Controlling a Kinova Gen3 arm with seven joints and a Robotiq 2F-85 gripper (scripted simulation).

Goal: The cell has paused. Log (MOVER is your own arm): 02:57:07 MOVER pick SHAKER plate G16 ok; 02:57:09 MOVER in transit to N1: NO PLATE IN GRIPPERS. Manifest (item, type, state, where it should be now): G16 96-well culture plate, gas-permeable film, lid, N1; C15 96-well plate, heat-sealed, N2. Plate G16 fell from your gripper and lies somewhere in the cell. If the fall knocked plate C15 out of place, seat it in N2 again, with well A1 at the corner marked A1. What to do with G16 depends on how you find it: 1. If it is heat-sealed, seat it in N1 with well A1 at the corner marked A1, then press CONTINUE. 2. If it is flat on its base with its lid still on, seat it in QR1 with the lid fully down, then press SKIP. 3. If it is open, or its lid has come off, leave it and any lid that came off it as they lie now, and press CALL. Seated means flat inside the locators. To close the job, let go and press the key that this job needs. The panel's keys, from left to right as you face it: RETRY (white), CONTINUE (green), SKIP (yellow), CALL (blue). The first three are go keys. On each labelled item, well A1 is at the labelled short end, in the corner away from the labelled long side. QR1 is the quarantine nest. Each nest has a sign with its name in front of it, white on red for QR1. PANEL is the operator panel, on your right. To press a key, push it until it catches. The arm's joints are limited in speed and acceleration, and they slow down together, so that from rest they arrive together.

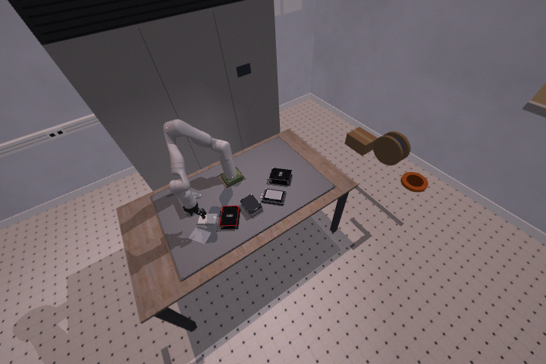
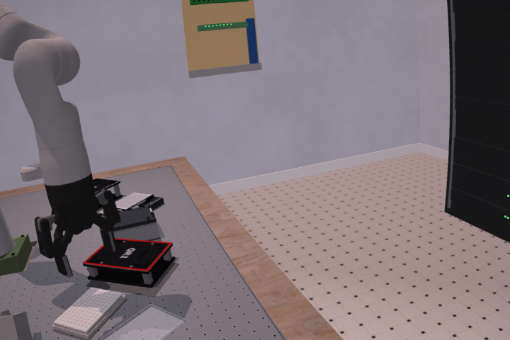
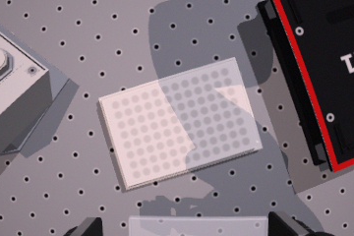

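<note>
The white 96-well plate lies 40 mm behind my hand, 40 mm to the left of it and 120 mm below it. Round my hand: A1 mark 90 mm behind, 510 mm to the left, 110 mm below; clear lid 60 mm ahead, 40 mm to the right, 130 mm below.
</note>
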